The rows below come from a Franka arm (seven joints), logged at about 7 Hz.
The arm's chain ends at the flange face. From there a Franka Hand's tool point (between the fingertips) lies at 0.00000 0.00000 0.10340 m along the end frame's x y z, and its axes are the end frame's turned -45 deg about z.
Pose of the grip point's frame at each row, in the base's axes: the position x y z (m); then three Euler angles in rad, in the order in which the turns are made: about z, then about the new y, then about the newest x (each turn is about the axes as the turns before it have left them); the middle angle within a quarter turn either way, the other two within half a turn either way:
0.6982 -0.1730 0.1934 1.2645 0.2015 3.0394
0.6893 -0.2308 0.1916 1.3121 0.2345 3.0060
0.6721 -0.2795 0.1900 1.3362 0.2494 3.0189
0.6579 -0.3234 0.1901 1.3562 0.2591 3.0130
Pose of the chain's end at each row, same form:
0.6944 -0.1502 0.2942 0.4818 0.0709 2.9272
0.6819 -0.2042 0.2912 0.5333 0.0714 2.8807
0.6657 -0.2519 0.2894 0.5542 0.0908 2.8791
0.6505 -0.2949 0.2892 0.5747 0.0937 2.8682

